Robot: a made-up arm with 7 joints.
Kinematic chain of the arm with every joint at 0, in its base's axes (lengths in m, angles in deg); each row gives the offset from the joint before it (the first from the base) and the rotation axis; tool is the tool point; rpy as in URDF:
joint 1: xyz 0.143 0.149 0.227 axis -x
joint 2: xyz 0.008 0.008 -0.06 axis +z
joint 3: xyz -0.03 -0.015 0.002 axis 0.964 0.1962 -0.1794
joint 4: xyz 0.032 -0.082 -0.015 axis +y
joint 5: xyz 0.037 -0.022 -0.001 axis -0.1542 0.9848 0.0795
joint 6: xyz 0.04 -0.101 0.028 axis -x
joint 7: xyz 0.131 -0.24 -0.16 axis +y
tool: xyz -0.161 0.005 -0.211 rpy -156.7 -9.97 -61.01
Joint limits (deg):
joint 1: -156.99..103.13
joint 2: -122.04..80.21
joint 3: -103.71..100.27
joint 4: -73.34..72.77
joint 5: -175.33..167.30
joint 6: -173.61..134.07
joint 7: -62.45..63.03
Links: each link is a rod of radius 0.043 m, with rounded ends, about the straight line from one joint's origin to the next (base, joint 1, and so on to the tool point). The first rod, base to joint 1, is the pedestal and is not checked.
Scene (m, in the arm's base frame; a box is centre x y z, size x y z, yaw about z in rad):
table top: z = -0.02
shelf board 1: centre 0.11 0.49 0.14 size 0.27 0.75 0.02 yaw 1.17
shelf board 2: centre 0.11 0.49 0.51 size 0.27 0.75 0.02 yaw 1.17
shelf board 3: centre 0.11 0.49 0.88 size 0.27 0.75 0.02 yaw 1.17
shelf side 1: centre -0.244 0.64 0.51 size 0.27 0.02 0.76 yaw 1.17
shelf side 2: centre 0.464 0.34 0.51 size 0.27 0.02 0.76 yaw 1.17
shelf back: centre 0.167 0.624 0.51 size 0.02 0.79 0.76 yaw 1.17
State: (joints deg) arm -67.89 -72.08 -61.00 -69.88 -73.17 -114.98 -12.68
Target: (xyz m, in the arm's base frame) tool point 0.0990 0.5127 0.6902
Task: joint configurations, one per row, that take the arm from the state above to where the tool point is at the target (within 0.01 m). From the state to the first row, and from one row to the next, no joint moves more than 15 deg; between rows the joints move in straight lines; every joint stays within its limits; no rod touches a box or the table.
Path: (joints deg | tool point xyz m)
1: -67.57 -60.63 -62.02 -70.57 -83.44 -102.77 0.24 | 0.3007 0.3684 0.3111
2: -67.24 -49.18 -63.04 -71.26 -93.70 -90.57 13.16 | 0.3202 0.2939 0.3674
3: -66.92 -37.73 -64.05 -71.96 -103.97 -78.36 26.08 | 0.2976 0.2086 0.4424
4: -66.59 -26.28 -65.07 -72.65 -114.23 -66.16 39.01 | 0.2394 0.1138 0.4966
5: -66.27 -14.83 -66.09 -73.34 -124.50 -53.95 51.93 | 0.1757 0.0139 0.5068
6: -62.89 -16.60 -70.79 -73.34 -120.45 -50.14 37.63 | 0.1736 0.0902 0.5555
7: -59.51 -18.37 -75.49 -73.34 -116.40 -46.32 23.33 | 0.1651 0.1656 0.5930
8: -56.13 -20.15 -80.20 -73.34 -112.35 -42.50 9.04 | 0.1527 0.2374 0.6222
9: -52.75 -21.92 -84.90 -73.34 -108.30 -38.69 -5.26 | 0.1387 0.3038 0.6451
10: -49.37 -23.70 -89.60 -73.34 -104.25 -34.87 -19.56 | 0.1253 0.3644 0.6633
11: -46.00 -25.47 -94.30 -73.34 -100.20 -31.05 -33.86 | 0.1139 0.4193 0.6772
12: -42.62 -27.24 -99.01 -73.34 -96.15 -27.24 -48.15 | 0.1051 0.4688 0.6863
13: -39.24 -29.02 -103.71 -73.34 -92.10 -23.42 -62.45 | 0.0991 0.5127 0.6902

